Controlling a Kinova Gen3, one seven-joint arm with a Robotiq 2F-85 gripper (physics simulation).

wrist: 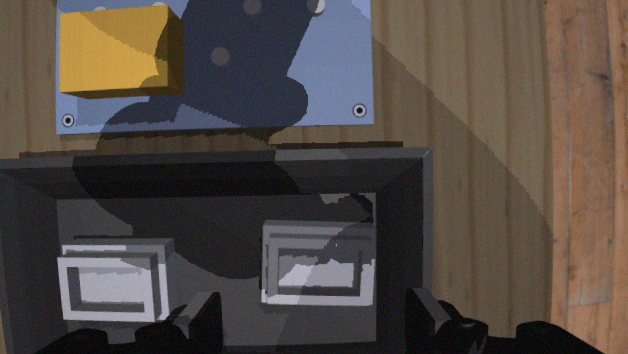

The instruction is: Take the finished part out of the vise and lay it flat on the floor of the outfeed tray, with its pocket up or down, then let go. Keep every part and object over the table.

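Frame: origin at the arm's base, x right, y ahead, z up, level; metres.
Seen in the pictures: gripper, fingertip midpoint: [313, 317].
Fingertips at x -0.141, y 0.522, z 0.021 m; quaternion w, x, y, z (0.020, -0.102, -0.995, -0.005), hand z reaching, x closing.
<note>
Pixels of each thing's top centre, then the offset from my fingertips to it. "spot": a spot on its surface instead. Level surfaces: height alone.
- grey finished part at its top centre: [319, 272] dx -0.005, dy +0.004, dz -0.075 m
- dark grey tray at a spot on its surface: [350, 154] spot: dx -0.033, dy -0.050, dz -0.080 m
- second grey part at its top centre: [105, 289] dx +0.107, dy -0.010, dz -0.075 m
- blue plate at a spot on its surface: [335, 75] spot: dx -0.039, dy -0.095, dz -0.114 m
- yellow block at its top centre: [111, 48] dx +0.074, dy -0.131, dz -0.078 m
- wooden table at its surface level: dz -0.122 m
A grey finished part [320, 300] with a rectangular pocket facing up lies in the right part of the dark grey tray [350, 154]. It looks flat on the tray floor, near the right wall. A second grey part [115, 286], also pocket up, lies at the left of the tray, apart from the first. My gripper [313, 317] is open and empty at the bottom of the view. Its fingers stand wide apart, with the right-hand part ahead of the gap between them. The vise does not show in this view.
A blue plate [335, 75] with round studs and corner screws lies beyond the tray. A yellow block [112, 52] is at its left. The wooden table [475, 75] extends right to its edge, with a lighter plank floor [582, 175] past it. The tray walls stand around both parts.
</note>
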